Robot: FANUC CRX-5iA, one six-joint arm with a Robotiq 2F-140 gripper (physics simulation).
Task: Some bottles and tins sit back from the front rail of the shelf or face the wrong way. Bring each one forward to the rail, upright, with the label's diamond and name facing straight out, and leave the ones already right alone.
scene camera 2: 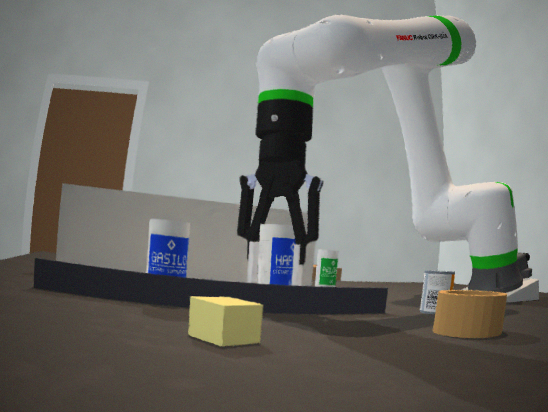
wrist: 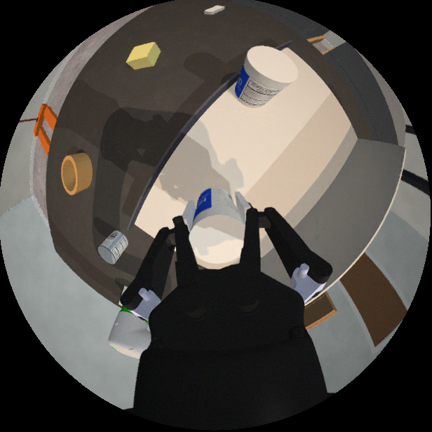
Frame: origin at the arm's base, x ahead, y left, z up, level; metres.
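Seen in the pictures: gripper, fingertip midpoint: (scene camera 2: 274, 283); arm's base at its link origin: (scene camera 2: 495, 286).
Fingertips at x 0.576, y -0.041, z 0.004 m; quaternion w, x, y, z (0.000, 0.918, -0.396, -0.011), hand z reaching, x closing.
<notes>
Offsets run from my fingertips to a thing's middle. "spot": to the spot under its first point.
My gripper (scene camera 2: 276, 256) (wrist: 215, 203) is shut on a white bottle with a blue label reading "HAP..." (scene camera 2: 282, 262) (wrist: 217, 235), held upright behind the front rail (scene camera 2: 340, 301) (wrist: 172, 142). In the scene view its label faces partly right; a finger covers the diamond's right part and the rest of the name. The rail hides its base, so I cannot tell whether it touches the shelf (wrist: 280, 130). A white bottle with blue label "GASILO" {spot: dx +0.196, dy +0.080, dz +0.038 m} (scene camera 2: 170, 252) (wrist: 265, 77) stands upright near the rail, diamond and name facing out. A small white bottle with a green label {dx -0.330, dy -0.358, dz +0.014 m} (scene camera 2: 327, 268) stands farther back at right.
A yellow block {dx +0.193, dy +0.286, dz -0.015 m} (scene camera 2: 225, 321) (wrist: 143, 55) lies in front of the rail. A tan ring {dx -0.106, dy +0.334, dz -0.009 m} (scene camera 2: 470, 317) (wrist: 86, 170) and a grey-white tin {dx -0.225, dy +0.157, dz +0.002 m} (scene camera 2: 430, 295) (wrist: 113, 247) stand beyond the shelf's right end. A tall back panel (scene camera 2: 100, 225) (wrist: 345, 185) bounds the shelf.
</notes>
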